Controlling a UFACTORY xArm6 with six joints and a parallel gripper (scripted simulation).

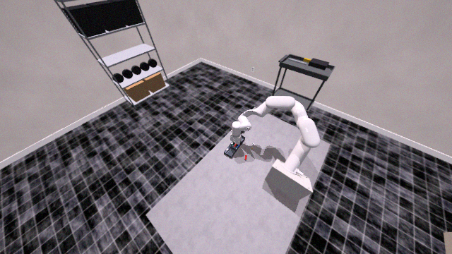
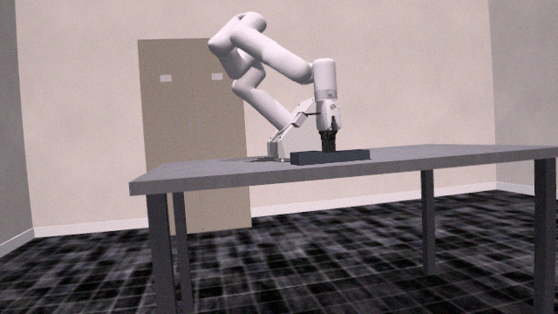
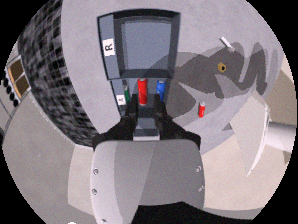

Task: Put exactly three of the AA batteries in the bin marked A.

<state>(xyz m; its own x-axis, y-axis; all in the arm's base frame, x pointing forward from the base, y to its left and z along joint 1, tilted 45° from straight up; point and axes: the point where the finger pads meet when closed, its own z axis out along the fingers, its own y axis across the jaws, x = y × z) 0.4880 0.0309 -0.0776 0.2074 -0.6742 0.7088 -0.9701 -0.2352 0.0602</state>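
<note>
Right now my hand is 3 cm above the dark two-compartment bin and 1 cm short of it. From my hand the other things lie so: green AA battery (4 cm below, 3 cm ahead, 2 cm to the left); red battery (4 cm below, 1 cm ahead); blue AA battery (4 cm below, 2 cm behind).
</note>
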